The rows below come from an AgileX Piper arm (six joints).
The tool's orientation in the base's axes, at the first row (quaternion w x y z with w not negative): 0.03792, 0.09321, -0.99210, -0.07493
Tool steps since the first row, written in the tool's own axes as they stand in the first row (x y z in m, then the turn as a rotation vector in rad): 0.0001, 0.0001, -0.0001, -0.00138, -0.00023, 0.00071; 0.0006, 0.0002, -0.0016, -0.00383, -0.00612, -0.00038; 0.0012, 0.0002, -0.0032, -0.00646, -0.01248, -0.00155; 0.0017, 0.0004, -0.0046, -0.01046, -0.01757, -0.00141; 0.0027, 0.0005, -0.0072, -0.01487, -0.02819, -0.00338; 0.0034, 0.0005, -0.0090, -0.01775, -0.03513, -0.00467; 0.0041, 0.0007, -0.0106, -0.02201, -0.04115, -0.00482; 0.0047, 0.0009, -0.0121, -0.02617, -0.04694, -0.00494; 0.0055, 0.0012, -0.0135, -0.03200, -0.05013, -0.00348; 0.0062, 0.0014, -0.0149, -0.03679, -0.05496, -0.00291; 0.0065, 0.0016, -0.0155, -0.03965, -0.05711, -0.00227
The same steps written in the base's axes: -0.0001, 0.0001, 0.0001, 0.00133, 0.00014, -0.00082; -0.0005, -0.0001, 0.0016, 0.00488, -0.00527, -0.00081; -0.0009, -0.0005, 0.0033, 0.00870, -0.01111, -0.00081; -0.0013, -0.0006, 0.0047, 0.01352, -0.01527, -0.00199; -0.0021, -0.0010, 0.0073, 0.01992, -0.02503, -0.00197; -0.0026, -0.0014, 0.0092, 0.02410, -0.03140, -0.00195; -0.0032, -0.0016, 0.0108, 0.02937, -0.03646, -0.00301; -0.0037, -0.0017, 0.0124, 0.03450, -0.04131, -0.00404; -0.0044, -0.0018, 0.0138, 0.04065, -0.04309, -0.00634; -0.0050, -0.0019, 0.0153, 0.04616, -0.04679, -0.00794; -0.0053, -0.0019, 0.0159, 0.04929, -0.04824, -0.00909
